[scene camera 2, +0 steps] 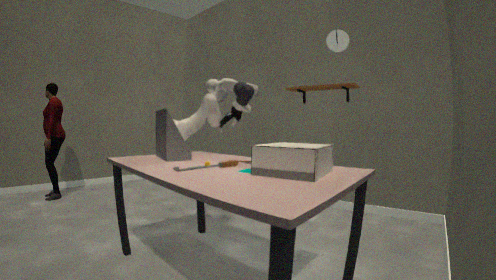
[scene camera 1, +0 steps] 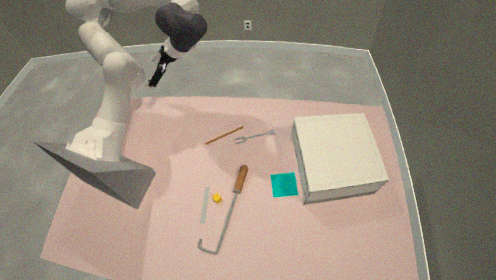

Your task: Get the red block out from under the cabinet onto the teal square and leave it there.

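Note:
The white box-shaped cabinet (scene camera 1: 340,152) (scene camera 2: 285,159) stands at the right of the pink table. The teal square (scene camera 1: 284,185) (scene camera 2: 245,171) lies flat on the table just left of the cabinet, with no block on it. The red block does not show in either view; the space under the cabinet is hidden. A hooked tool with a brown handle (scene camera 1: 241,179) (scene camera 2: 229,164) lies left of the teal square, its metal hook toward the front. My gripper (scene camera 1: 152,84) (scene camera 2: 222,125) is open and empty, high above the table's back left, far from the cabinet and the tool.
A small yellow block (scene camera 1: 216,198) (scene camera 2: 207,164) lies between a pale flat strip (scene camera 1: 205,205) and the hooked tool. A thin brown stick (scene camera 1: 224,135) and a grey fork-like tool (scene camera 1: 256,136) lie behind the hooked tool. A grey wedge (scene camera 1: 112,177) (scene camera 2: 171,140) carries the arm's base.

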